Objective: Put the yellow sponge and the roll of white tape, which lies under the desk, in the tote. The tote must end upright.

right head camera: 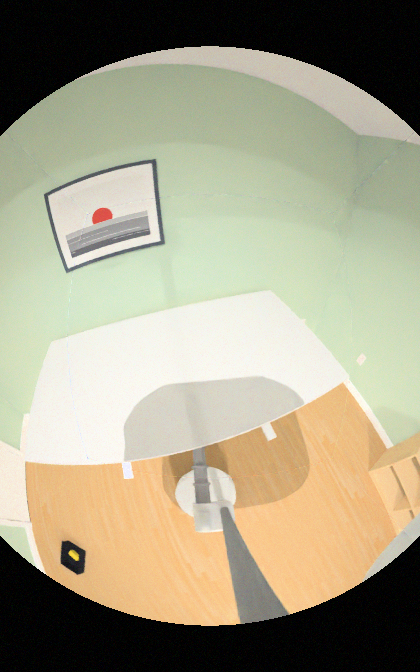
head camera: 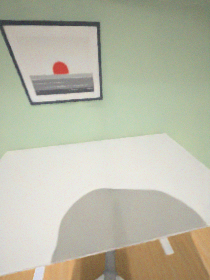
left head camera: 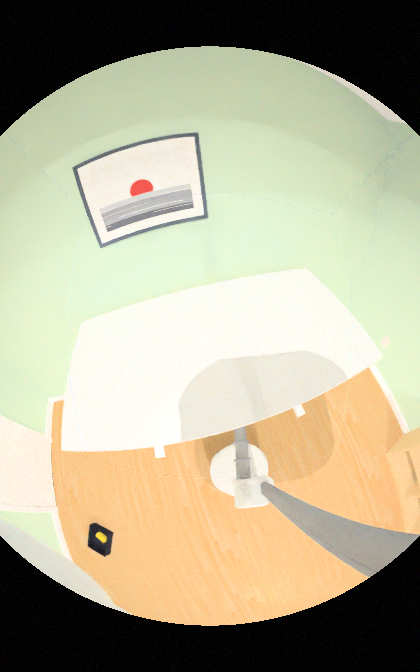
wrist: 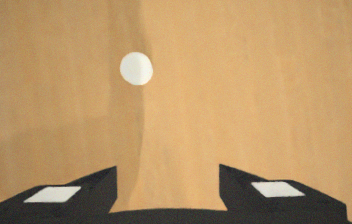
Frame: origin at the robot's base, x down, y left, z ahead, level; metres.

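Seen in the pictures: gripper, between the fingertips: point(wrist: 168, 180).
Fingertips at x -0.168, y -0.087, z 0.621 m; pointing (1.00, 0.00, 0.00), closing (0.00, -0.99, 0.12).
Note:
A point is followed by its place in that frame.
The roll of white tape point(wrist: 136, 68) {z 0.736, x 0.004, y -0.023 m} lies on the wooden floor in the wrist view, up and left of the middle, ahead of the fingers and apart from them. My gripper point(wrist: 168, 180) {z 0.621, x -0.168, y -0.087 m} is open and empty, pointing down at the floor. In the head views the gripper is hidden under the desk. The yellow sponge point(left head camera: 101, 537) point(right head camera: 74, 555) lies in the dark tote point(left head camera: 93, 546) point(right head camera: 66, 562), which stands upright on the floor at the lower left of both side head views.
The white desk point(head camera: 100, 165) {z 0.644, x -0.923, y 0.079 m} point(left head camera: 200, 320) point(right head camera: 165, 340) stands against the green wall, with its white feet point(left head camera: 159, 451) point(right head camera: 128, 470) showing below the front edge. My arm point(left head camera: 242, 457) point(right head camera: 200, 470) reaches under the desk. A wooden shelf unit point(left head camera: 402, 447) point(right head camera: 400, 455) stands at the right.

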